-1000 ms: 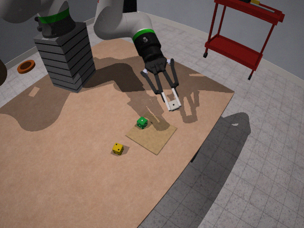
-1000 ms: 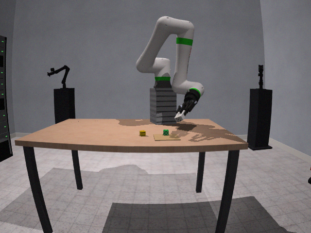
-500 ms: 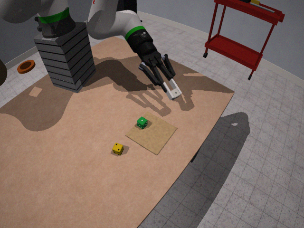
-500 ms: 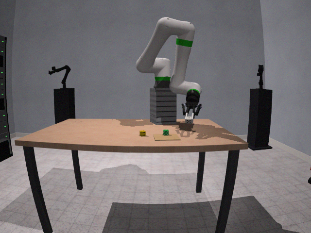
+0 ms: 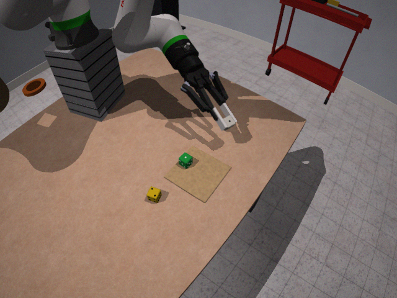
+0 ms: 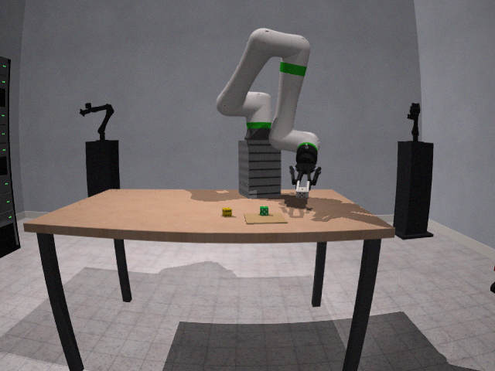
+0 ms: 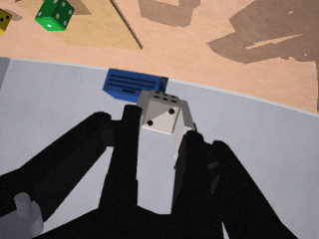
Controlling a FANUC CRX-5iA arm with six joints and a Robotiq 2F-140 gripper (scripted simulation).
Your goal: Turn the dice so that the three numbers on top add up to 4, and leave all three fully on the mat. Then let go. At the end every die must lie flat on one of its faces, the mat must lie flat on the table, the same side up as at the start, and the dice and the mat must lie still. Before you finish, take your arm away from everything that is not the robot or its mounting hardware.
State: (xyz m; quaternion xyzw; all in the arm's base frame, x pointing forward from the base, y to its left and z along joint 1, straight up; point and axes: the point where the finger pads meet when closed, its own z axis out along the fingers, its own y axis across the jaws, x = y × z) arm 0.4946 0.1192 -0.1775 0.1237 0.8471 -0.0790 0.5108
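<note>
My hand is 3 cm past the green die, 14 cm to the left of it and 9 cm above it. Round my hand: white die: 2 cm ahead, 1 cm to the right, 1 cm below; yellow die: 3 cm behind, 28 cm to the right, 9 cm below; tan mat: 1 cm ahead, 14 cm to the right, 10 cm below.
</note>
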